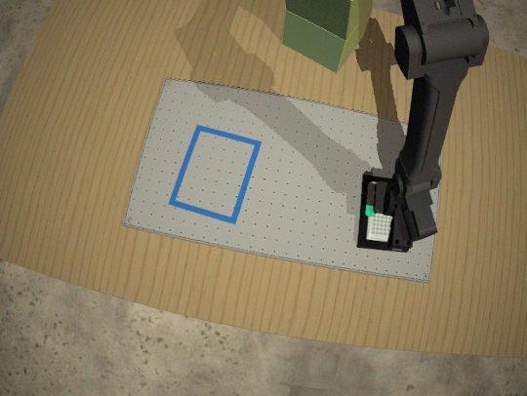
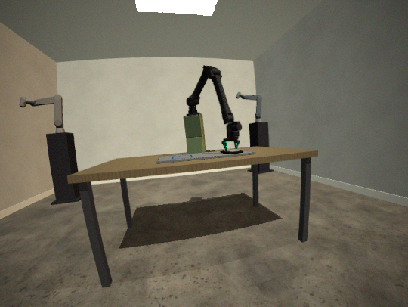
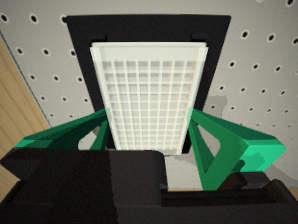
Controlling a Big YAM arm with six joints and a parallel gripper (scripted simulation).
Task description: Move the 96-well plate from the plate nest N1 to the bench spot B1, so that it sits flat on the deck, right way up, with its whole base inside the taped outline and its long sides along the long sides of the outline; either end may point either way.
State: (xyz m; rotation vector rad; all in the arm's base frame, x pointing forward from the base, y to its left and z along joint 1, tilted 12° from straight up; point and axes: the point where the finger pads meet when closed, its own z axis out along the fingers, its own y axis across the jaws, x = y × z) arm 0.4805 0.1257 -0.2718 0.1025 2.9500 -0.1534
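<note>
Right now the white 96-well plate is right at my hand. Round my hand: black plate nest N1: 20 mm below.
</note>
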